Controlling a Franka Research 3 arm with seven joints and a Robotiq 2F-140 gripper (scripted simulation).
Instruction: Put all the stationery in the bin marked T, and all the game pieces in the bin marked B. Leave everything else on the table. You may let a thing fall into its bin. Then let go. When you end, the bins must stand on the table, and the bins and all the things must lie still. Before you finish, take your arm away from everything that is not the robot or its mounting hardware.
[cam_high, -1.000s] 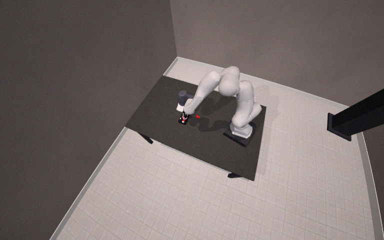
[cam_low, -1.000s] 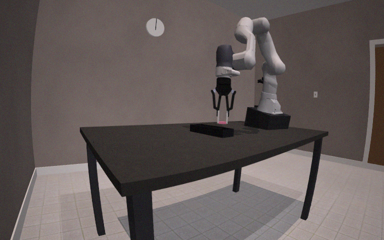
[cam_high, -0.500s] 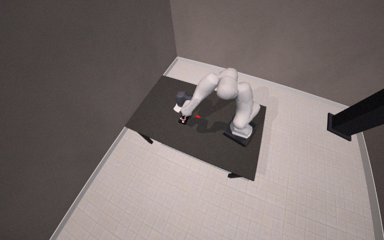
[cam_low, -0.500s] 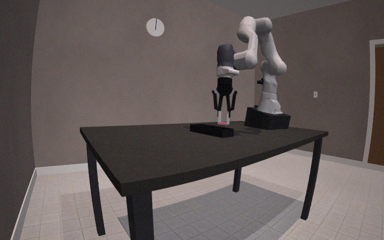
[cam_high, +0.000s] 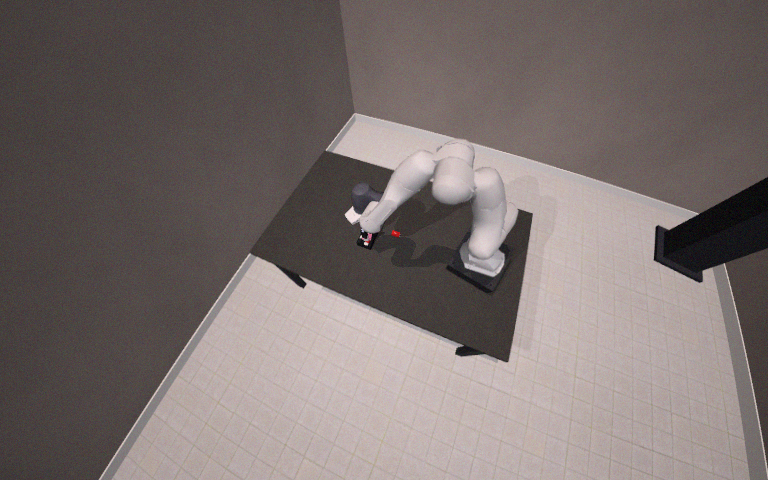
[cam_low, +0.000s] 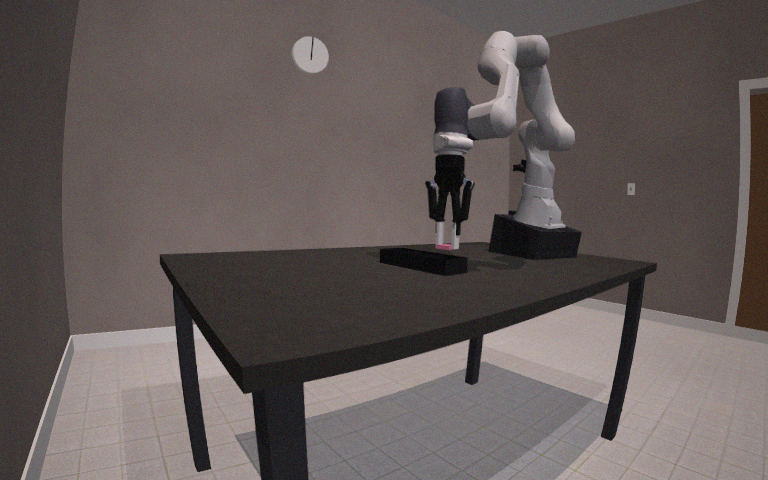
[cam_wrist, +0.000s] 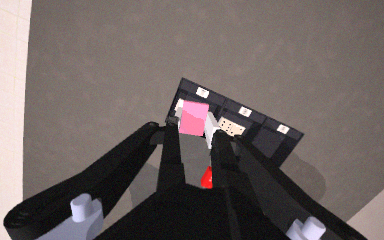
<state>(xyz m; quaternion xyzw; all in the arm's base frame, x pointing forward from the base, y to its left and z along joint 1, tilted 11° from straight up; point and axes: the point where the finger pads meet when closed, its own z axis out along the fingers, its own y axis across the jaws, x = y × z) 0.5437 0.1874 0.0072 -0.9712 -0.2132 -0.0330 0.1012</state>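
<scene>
Right now my hand is 3 cm above the pink block. Also, from my hand: red-and-white eraser (8 cm below, 1 cm to the left); then black bin row (8 cm to the right, 7 cm below, 2 cm ahead).
</scene>
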